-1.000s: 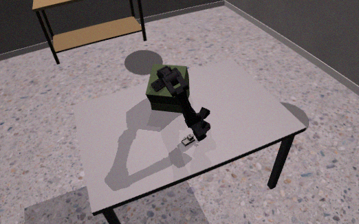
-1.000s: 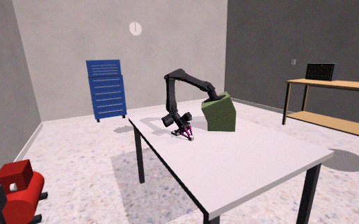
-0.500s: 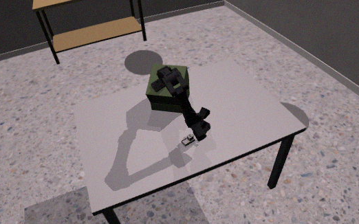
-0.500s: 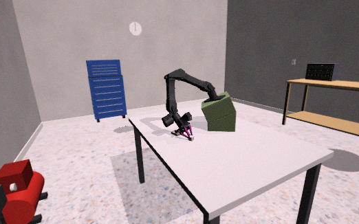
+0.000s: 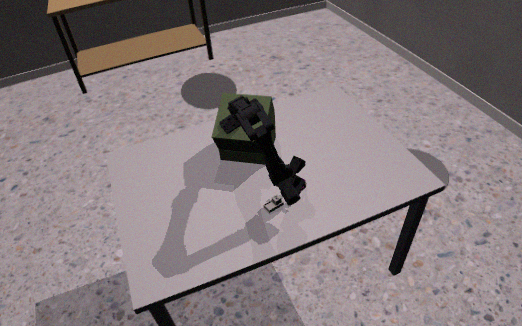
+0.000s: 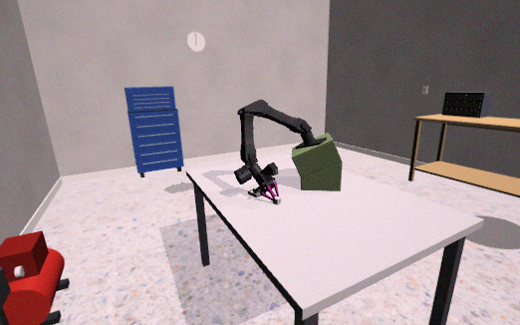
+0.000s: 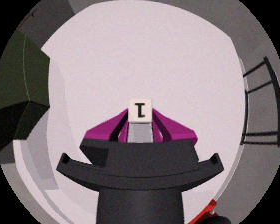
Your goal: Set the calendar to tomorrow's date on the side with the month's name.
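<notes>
My gripper is now 10 mm to the right of the white cube and 10 mm above it. From my hand the other things lie so: calendar tray 150 mm to the right, 10 mm below, 10 mm ahead.
</notes>
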